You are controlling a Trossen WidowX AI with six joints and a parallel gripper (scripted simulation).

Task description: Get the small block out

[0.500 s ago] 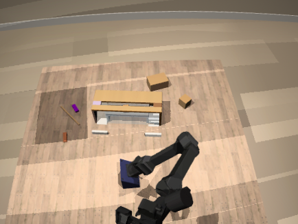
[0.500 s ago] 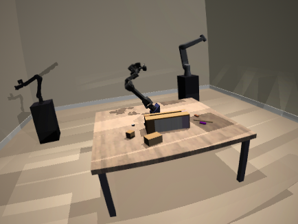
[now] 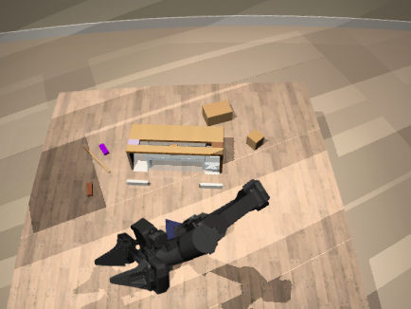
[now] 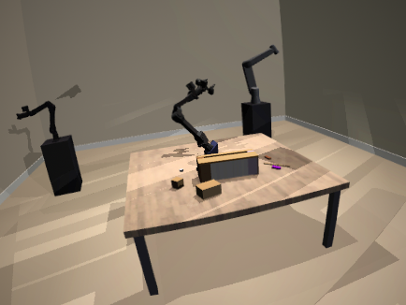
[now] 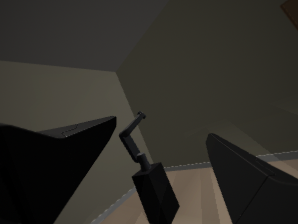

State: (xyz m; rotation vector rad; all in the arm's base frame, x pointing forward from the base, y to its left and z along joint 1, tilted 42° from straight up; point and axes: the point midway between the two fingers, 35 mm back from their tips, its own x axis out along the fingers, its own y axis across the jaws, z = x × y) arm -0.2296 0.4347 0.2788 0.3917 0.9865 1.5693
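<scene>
Now: gripper tip 62 cm short of the box, 19 cm to the left of it and 50 cm above it. Also, from my gripper tip: small tan block 64 cm ahead, 18 cm to the right, 48 cm below; then orange piece 56 cm ahead, 19 cm to the left, 56 cm below; then grey cube 44 cm ahead, 45 cm to the right, 56 cm below.
</scene>
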